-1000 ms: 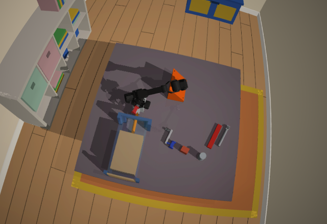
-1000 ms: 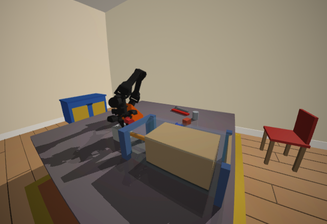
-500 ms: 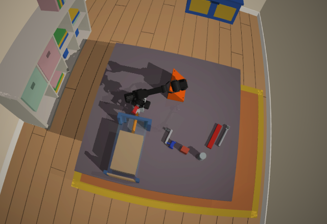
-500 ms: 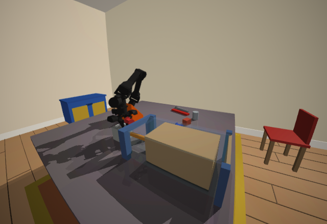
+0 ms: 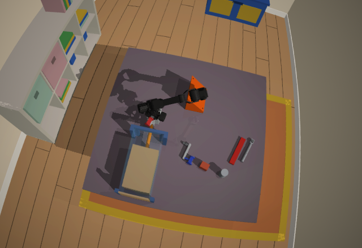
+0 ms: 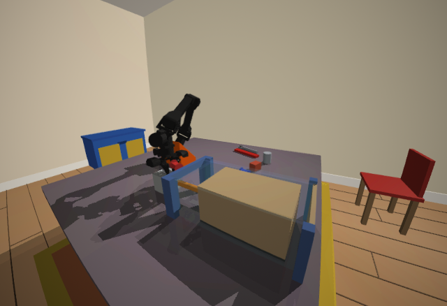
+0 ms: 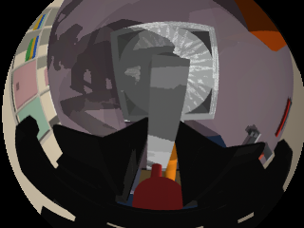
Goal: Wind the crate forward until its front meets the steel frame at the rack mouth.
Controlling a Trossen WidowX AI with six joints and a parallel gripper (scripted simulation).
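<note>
Right now my gripper tip is 20 mm short of the winch handle and 20 mm below it. The rest, counted from my gripper tip: blue frame 110 mm ahead, 20 mm to the left, 20 mm above; grey winch 60 mm behind, 10 mm to the right, 60 mm below; red grip 50 mm ahead, 50 mm above.
</note>
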